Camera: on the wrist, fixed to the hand. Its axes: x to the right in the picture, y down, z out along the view.
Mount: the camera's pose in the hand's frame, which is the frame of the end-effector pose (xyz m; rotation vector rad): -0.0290 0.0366 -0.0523 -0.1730 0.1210 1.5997
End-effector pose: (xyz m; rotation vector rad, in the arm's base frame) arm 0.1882 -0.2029 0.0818 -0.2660 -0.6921 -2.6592
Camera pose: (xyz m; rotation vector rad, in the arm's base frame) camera 0.2249 -0.2496 0.0446 -0.4377 -0.0408 -1.1587
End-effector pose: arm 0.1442 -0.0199 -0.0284 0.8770 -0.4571 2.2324
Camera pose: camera 0.1099 -0.0314 -0.0885 -0.0897 1.0691 -2.1954
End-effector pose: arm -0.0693 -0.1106 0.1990 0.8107 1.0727 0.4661
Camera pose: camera -0.1274 -0.0890 0.2319 1.3822 0.2528 1.9173
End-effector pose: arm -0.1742 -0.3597 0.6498 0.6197 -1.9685 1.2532
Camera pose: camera -0.1657 -0.2964 0.6210 1.3266 2.1956 -1.6659
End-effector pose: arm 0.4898 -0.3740 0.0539 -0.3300 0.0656 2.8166
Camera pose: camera 0.5170 -0.4215 0.0101 0.2960 -0.0702 -1.8101
